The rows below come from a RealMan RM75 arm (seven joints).
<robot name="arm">
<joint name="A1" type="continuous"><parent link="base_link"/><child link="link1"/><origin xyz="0 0 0.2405" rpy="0 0 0"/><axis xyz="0 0 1"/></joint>
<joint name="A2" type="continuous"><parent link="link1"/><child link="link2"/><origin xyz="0 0 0" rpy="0 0 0"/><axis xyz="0 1 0"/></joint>
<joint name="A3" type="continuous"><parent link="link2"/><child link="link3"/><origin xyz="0 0 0.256" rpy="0 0 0"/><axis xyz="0 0 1"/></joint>
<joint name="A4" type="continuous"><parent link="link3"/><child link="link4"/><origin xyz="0 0 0" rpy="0 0 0"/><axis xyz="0 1 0"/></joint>
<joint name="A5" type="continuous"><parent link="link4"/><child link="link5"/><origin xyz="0 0 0.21" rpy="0 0 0"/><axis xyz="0 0 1"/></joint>
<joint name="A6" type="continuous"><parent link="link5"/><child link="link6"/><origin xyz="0 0 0" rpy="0 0 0"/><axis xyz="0 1 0"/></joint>
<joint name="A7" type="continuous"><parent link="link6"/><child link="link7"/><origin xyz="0 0 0.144" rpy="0 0 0"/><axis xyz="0 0 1"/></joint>
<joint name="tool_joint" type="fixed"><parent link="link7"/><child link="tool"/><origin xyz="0 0 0" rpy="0 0 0"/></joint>
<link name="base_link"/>
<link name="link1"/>
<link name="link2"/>
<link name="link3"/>
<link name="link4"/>
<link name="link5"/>
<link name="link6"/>
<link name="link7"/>
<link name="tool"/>
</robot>
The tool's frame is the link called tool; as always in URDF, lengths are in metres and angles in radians. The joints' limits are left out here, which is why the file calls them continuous.
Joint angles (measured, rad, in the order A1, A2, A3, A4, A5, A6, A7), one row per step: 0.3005, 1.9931, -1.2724, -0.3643, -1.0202, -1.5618, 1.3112; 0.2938, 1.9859, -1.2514, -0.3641, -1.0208, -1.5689, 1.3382; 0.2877, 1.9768, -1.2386, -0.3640, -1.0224, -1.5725, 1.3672; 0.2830, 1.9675, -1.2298, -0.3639, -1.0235, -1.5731, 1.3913; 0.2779, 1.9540, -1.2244, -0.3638, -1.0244, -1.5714, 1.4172; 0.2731, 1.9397, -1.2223, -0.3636, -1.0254, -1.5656, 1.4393; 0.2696, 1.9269, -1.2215, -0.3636, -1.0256, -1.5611, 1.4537; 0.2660, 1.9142, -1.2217, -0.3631, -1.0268, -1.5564, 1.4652; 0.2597, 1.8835, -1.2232, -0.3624, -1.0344, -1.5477, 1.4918; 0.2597, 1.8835, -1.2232, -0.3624, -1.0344, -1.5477, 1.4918; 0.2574, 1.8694, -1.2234, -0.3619, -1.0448, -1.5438, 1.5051; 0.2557, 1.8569, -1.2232, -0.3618, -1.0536, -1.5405, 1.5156
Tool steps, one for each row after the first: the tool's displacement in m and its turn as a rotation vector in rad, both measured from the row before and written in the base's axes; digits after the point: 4 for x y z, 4 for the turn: 0.0037, -0.0002, 0.0062, 0.0018, 0.0179, -0.0239; 0.0040, -0.0005, 0.0053, -0.0060, 0.0126, -0.0231; 0.0037, -0.0002, 0.0047, -0.0054, 0.0073, -0.0200; 0.0048, -0.0002, 0.0057, -0.0076, 0.0025, -0.0219; 0.0051, -0.0001, 0.0053, -0.0073, -0.0035, -0.0219; 0.0041, 0.0000, 0.0048, -0.0036, -0.0058, -0.0151; 0.0042, -0.0002, 0.0044, -0.0037, -0.0082, -0.0138; 0.0090, -0.0006, 0.0104, -0.0126, -0.0221, -0.0268; 0.0000, 0.0000, 0.0000, 0.0000, 0.0000, 0.0000; 0.0041, -0.0007, 0.0041, -0.0113, -0.0131, -0.0117; 0.0035, -0.0004, 0.0039, -0.0084, -0.0121, -0.0092
